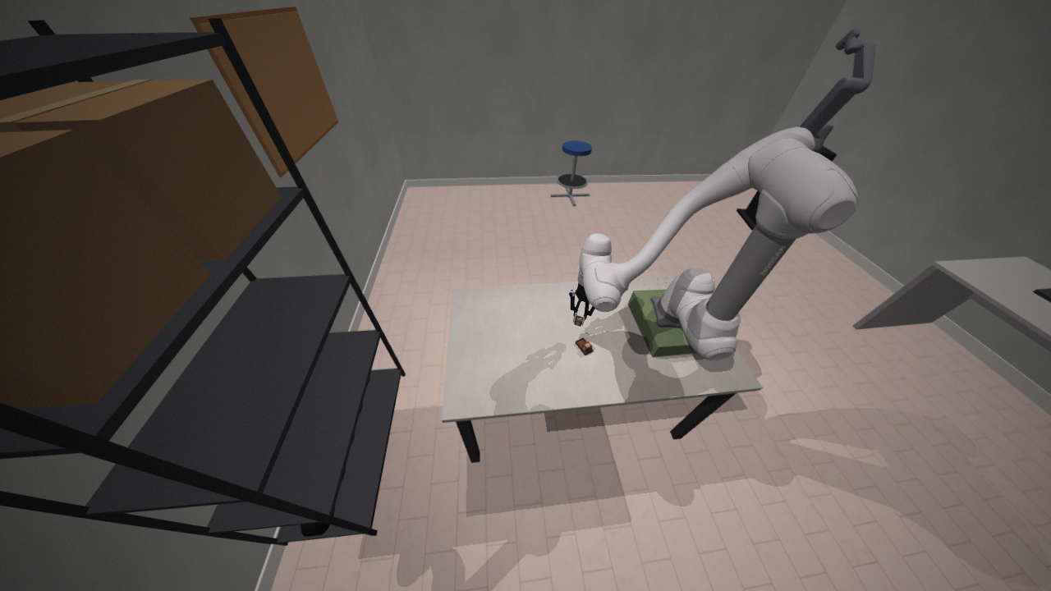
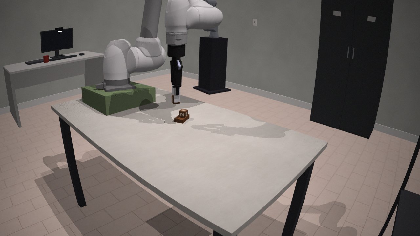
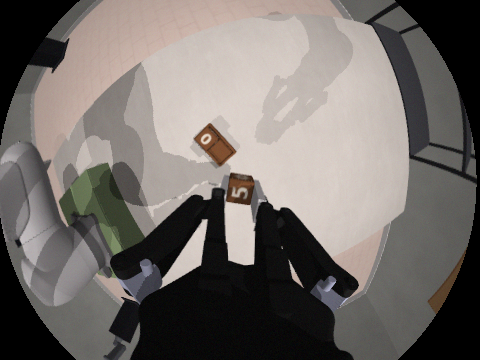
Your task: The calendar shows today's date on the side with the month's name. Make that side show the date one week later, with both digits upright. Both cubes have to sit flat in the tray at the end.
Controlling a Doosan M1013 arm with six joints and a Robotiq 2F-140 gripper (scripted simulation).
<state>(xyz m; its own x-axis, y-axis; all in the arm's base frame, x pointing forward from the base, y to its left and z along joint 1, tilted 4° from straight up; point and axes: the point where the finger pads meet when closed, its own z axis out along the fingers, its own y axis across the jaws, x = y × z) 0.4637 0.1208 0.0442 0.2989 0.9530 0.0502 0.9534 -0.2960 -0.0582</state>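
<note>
The brown tray lies 40 mm behind my hand, 60 mm to the left of it and 140 mm below it. From my hand the other things lie so: brown cube: 30 mm below.
</note>
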